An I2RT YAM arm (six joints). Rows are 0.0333 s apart.
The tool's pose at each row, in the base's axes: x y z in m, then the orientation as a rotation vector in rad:
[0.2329 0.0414 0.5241 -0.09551 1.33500 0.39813]
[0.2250 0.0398 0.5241 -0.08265 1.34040 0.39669]
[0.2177 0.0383 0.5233 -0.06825 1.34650 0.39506]
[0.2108 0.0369 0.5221 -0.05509 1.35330 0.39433]
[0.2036 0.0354 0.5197 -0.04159 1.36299 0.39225]
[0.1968 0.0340 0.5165 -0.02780 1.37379 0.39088]
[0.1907 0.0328 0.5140 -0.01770 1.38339 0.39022]
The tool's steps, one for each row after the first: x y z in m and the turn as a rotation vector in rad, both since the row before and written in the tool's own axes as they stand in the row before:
[-0.0018 0.0012 -0.0078 0.01071 0.00281 0.00681]
[-0.0008 0.0009 -0.0074 0.01200 0.00324 0.00762]
[-0.0003 0.0007 -0.0071 0.01070 0.00424 0.00766]
[0.0008 0.0004 -0.0077 0.01214 0.00696 0.00718]
[0.0017 0.0001 -0.0075 0.01208 0.00809 0.00796]
[0.0012 0.0001 -0.0066 0.00889 0.00763 0.00623]

